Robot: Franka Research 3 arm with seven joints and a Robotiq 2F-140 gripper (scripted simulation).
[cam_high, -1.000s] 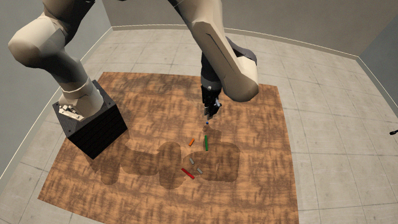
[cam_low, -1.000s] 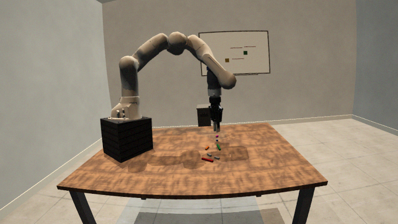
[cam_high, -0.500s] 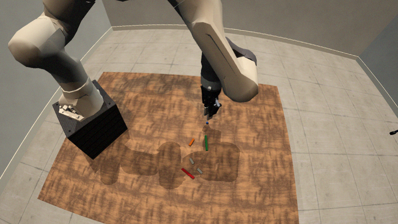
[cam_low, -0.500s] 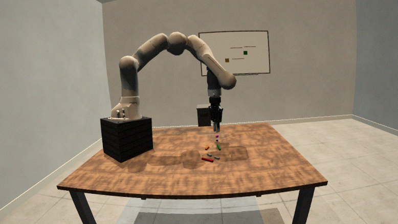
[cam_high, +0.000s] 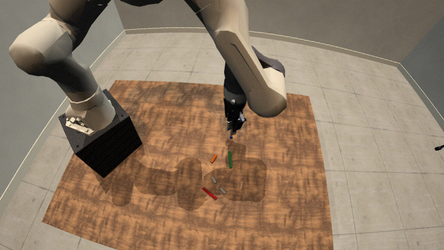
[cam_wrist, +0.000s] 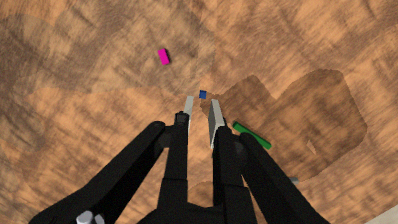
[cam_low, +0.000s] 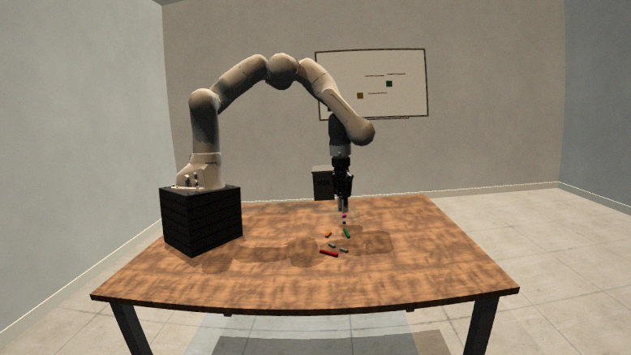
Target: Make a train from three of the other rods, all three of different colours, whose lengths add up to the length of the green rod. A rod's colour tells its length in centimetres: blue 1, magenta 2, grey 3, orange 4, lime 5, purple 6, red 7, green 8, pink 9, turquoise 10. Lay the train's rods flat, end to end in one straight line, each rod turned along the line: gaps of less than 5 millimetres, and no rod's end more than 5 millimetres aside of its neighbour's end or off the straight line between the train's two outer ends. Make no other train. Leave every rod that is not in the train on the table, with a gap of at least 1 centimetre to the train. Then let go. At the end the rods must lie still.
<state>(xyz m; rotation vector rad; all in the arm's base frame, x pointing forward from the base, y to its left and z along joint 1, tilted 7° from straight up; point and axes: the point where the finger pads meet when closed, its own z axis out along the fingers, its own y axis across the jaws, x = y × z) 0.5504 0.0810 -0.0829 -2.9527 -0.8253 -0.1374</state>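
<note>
My gripper is now 8 cm above the blue rod. Round my hand: magenta rod (8 cm to the left, 8 cm below, 1 cm ahead); green rod (11 cm to the right, 8 cm below); orange rod (11 cm to the right, 8 cm below, 7 cm behind).
</note>
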